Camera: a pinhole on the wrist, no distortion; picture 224 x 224 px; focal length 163.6 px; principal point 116.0 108.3 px. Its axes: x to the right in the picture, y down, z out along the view. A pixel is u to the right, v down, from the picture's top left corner.
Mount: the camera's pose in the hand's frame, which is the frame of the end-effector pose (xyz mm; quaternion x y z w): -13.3 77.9 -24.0 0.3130 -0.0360 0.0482 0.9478
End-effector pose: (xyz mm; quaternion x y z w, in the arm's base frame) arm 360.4 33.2 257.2 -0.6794 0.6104 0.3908 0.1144
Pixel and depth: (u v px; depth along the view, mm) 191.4 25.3 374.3
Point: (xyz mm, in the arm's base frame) 543.5 90.6 -66.4
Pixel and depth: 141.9 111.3 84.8
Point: 315.4 58.2 238.1
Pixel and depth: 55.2 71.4 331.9
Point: 468.0 297.3 166.2
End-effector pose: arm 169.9 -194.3 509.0 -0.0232 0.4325 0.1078 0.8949
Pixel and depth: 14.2 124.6 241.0
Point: 206.8 -257.4 747.0
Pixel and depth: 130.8 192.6 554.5
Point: 620.8 -137.9 892.4
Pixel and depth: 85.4 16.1 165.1
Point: 205.5 -289.1 566.3
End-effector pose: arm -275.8 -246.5 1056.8 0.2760 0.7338 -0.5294 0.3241
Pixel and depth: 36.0 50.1 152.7
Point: -255.7 -326.0 1147.1
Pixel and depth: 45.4 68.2 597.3
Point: -346.7 -710.1 1436.7
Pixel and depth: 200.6 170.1 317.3
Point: -299.9 -543.3 891.6
